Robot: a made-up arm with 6 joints. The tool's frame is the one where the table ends. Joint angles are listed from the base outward.
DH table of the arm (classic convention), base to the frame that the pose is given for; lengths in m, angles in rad. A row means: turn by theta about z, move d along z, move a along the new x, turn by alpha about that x. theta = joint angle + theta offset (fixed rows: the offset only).
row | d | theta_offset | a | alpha
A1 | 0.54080 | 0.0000 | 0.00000 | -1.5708
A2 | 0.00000 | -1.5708 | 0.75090 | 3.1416
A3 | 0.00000 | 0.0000 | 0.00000 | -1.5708
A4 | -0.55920 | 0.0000 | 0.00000 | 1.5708
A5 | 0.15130 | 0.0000 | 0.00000 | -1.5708
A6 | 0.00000 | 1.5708 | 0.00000 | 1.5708
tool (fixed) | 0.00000 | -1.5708 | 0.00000 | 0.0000
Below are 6 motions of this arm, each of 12 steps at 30 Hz.
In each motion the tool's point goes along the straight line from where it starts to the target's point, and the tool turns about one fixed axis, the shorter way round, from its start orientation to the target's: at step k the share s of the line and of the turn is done. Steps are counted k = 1, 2, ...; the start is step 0. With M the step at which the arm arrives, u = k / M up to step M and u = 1 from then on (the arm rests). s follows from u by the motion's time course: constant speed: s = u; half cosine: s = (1 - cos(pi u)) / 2; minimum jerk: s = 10 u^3 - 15 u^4 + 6 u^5.
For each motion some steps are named. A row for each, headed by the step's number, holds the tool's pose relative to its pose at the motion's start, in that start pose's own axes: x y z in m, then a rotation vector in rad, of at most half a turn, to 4 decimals.
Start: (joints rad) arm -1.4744 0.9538 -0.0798 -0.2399 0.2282 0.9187
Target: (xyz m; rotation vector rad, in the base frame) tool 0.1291 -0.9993 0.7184 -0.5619 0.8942 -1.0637
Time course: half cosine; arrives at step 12
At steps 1, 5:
1: -0.0015 -0.0006 0.0054 -0.0055 -0.0073 -0.0039
5: -0.0330 -0.0126 0.1178 -0.1196 -0.1582 -0.0854

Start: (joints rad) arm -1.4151 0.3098 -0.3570 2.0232 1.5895 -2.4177
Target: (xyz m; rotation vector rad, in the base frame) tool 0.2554 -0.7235 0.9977 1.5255 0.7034 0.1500
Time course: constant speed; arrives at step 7
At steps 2, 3, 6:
2: 0.0207 0.0014 0.0069 0.0223 0.0286 0.0006
3: 0.0310 0.0021 0.0103 0.0335 0.0430 0.0009
6: 0.0621 0.0043 0.0207 0.0670 0.0859 0.0018

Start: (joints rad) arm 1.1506 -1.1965 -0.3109 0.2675 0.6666 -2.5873
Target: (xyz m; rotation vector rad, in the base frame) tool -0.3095 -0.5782 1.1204 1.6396 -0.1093 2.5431
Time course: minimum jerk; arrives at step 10
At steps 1, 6, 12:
1: -0.0011 0.0003 -0.0030 -0.0046 0.0025 0.0000
6: -0.0884 0.0224 -0.2365 -0.3651 0.1993 0.0025
12: -0.1295 0.0329 -0.3466 -0.5350 0.2920 0.0037

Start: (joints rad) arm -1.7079 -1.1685 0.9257 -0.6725 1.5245 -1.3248
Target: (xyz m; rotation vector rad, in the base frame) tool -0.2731 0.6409 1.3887 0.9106 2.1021 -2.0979
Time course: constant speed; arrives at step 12
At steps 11, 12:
11: -0.0573 0.0312 0.3402 -0.3668 -0.4745 0.0665
12: -0.0625 0.0340 0.3712 -0.4001 -0.5176 0.0725

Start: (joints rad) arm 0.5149 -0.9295 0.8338 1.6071 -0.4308 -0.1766
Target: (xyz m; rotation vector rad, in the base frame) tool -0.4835 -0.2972 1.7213 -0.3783 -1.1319 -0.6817
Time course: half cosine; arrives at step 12
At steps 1, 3, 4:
1: 0.0025 0.0056 -0.0001 0.0016 0.0006 0.0045
3: 0.0211 0.0483 -0.0011 0.0140 0.0052 0.0386
4: 0.0360 0.0824 -0.0019 0.0238 0.0089 0.0658

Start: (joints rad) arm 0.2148 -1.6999 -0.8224 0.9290 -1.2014 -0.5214
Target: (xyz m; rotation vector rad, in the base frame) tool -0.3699 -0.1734 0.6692 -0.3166 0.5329 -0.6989
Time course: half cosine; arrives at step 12
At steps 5, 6, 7, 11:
5: 0.0284 0.0246 -0.1023 -0.1610 0.1196 -0.0376
6: 0.0383 0.0333 -0.1381 -0.2172 0.1613 -0.0507
7: 0.0482 0.0419 -0.1738 -0.2734 0.2031 -0.0638
11: 0.0752 0.0654 -0.2714 -0.4269 0.3171 -0.0996

